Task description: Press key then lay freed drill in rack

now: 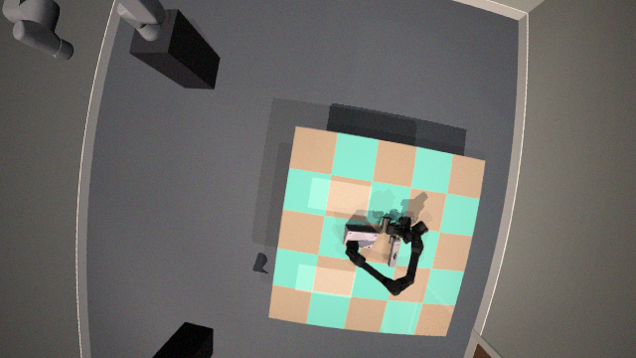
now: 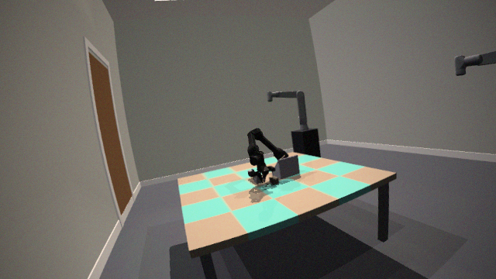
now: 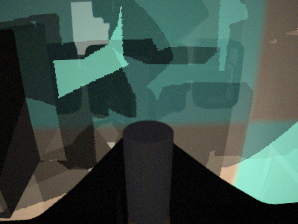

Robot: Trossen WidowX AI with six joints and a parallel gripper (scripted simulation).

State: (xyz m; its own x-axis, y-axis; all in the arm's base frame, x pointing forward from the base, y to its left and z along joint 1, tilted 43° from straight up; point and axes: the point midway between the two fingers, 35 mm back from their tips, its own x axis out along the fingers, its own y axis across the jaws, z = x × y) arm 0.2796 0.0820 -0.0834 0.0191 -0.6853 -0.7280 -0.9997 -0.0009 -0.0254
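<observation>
Now: the drill 4 cm to the right of my gripper tip and 3 cm above it. The rest, counted from my gripper tip: light grey fixture: 15 cm to the right, 2 cm above; then dark rack: 8 cm behind, 2 cm to the left; then dark key piece: 18 cm to the right, 4 cm above.
</observation>
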